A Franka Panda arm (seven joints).
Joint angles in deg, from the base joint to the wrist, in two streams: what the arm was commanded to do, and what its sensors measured. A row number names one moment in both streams.
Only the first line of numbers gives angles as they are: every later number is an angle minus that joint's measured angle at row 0.
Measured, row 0:
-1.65, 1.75, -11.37, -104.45, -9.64, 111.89, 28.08
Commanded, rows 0 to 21:
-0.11, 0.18, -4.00, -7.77, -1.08, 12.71, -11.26
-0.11, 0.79, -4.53, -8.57, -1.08, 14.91, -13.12
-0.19, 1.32, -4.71, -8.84, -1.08, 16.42, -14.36
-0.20, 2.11, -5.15, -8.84, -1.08, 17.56, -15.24
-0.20, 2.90, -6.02, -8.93, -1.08, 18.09, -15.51
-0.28, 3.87, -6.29, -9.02, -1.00, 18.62, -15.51
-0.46, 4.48, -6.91, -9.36, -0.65, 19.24, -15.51
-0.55, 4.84, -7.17, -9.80, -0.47, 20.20, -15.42
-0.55, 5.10, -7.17, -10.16, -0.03, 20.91, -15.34
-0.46, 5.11, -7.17, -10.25, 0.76, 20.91, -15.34
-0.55, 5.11, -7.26, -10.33, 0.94, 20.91, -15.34
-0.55, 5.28, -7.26, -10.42, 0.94, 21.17, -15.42
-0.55, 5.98, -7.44, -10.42, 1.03, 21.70, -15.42
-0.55, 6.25, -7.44, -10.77, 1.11, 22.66, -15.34
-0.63, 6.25, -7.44, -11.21, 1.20, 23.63, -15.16
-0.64, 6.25, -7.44, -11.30, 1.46, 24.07, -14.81
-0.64, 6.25, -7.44, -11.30, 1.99, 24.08, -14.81
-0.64, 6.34, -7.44, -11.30, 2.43, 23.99, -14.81
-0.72, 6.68, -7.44, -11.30, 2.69, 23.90, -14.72
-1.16, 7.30, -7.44, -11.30, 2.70, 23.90, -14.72
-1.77, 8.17, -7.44, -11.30, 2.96, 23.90, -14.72
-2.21, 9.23, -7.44, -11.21, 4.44, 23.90, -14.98
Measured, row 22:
-0.62, 6.14, -7.54, -11.02, 2.12, 22.05, -14.73
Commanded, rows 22 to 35:
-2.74, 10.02, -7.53, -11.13, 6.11, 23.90, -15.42
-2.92, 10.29, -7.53, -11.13, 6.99, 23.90, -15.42
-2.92, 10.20, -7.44, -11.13, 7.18, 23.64, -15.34
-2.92, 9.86, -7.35, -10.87, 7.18, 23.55, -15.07
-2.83, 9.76, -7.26, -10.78, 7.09, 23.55, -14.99
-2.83, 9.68, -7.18, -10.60, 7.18, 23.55, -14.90
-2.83, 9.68, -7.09, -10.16, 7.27, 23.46, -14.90
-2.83, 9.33, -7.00, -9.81, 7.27, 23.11, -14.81
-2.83, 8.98, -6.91, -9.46, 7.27, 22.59, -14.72
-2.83, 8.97, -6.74, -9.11, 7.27, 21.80, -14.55
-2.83, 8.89, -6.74, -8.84, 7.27, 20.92, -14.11
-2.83, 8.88, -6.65, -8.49, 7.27, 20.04, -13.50
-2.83, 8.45, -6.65, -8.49, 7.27, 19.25, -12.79
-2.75, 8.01, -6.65, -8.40, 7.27, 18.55, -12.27
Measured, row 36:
-1.95, 7.31, -7.40, -10.04, 6.94, 20.88, -14.25
